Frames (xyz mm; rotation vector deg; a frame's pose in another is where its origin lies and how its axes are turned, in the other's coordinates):
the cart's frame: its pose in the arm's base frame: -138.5 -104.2 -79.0 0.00 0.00 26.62
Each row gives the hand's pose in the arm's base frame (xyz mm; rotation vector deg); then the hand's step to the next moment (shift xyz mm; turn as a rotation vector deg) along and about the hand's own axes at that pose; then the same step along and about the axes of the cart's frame.
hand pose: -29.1 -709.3 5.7 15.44 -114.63 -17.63
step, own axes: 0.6 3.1 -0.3 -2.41 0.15 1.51
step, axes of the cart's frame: 1.1 2.5 1.7 0.18 1.10 -2.62
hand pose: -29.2 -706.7 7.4 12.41 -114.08 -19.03
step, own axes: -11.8 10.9 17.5 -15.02 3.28 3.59
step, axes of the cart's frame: -2.4 19.3 -13.6 6.43 5.79 -13.20
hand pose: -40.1 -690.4 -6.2 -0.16 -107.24 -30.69
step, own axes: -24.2 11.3 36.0 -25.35 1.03 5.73
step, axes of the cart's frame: -5.1 35.4 -27.1 8.21 6.45 -23.82
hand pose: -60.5 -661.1 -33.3 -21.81 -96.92 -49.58
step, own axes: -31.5 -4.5 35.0 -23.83 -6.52 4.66
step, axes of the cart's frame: -3.3 32.7 -34.1 1.32 3.02 -24.92
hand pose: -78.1 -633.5 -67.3 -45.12 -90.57 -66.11
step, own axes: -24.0 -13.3 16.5 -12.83 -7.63 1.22
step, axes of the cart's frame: -3.6 15.4 -27.8 -3.36 0.76 -14.58
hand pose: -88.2 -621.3 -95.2 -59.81 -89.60 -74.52
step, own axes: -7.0 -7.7 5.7 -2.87 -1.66 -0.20
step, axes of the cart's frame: -3.2 6.2 -9.6 -0.88 -0.28 -3.19
